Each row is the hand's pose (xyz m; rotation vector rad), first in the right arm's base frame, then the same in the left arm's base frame.
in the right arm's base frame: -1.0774 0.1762 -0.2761 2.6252 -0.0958 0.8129
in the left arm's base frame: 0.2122 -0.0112 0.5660 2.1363 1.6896 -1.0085
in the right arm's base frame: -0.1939 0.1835 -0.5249 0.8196 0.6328 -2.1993
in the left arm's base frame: -0.2013 0.1447 -0.2385 -1.2774 1.0038 -1.3980
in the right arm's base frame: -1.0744 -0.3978 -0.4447 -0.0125 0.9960 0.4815
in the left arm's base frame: 0.5080 -0.4453 0.2796 -0.5371 2.5574 1.4153
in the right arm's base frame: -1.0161 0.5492 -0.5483 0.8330 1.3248 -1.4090
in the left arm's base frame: -0.2455 0.0084 0.6502 -1.3416 1.9919 -1.0993
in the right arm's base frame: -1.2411 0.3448 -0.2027 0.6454 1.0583 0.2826
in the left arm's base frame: 0.1863 0.0717 0.7963 -0.1941 2.8249 0.5633
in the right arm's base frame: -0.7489 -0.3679 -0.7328 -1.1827 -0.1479 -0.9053
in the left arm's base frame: 0.2088 -0.5207 -0.0282 -1.4931 0.3172 1.0604
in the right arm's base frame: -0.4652 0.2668 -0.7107 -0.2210 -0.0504 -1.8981
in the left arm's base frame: -0.3051 -0.0541 0.0160 -1.4275 0.4830 -0.3189
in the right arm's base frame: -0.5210 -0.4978 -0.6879 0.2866 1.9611 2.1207
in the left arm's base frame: 0.2662 -0.4694 -0.2829 -0.4548 -1.3572 -0.7467
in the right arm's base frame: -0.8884 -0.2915 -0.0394 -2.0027 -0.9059 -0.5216
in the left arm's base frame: 0.6439 -0.0125 0.2137 -1.1966 -0.8112 1.5653
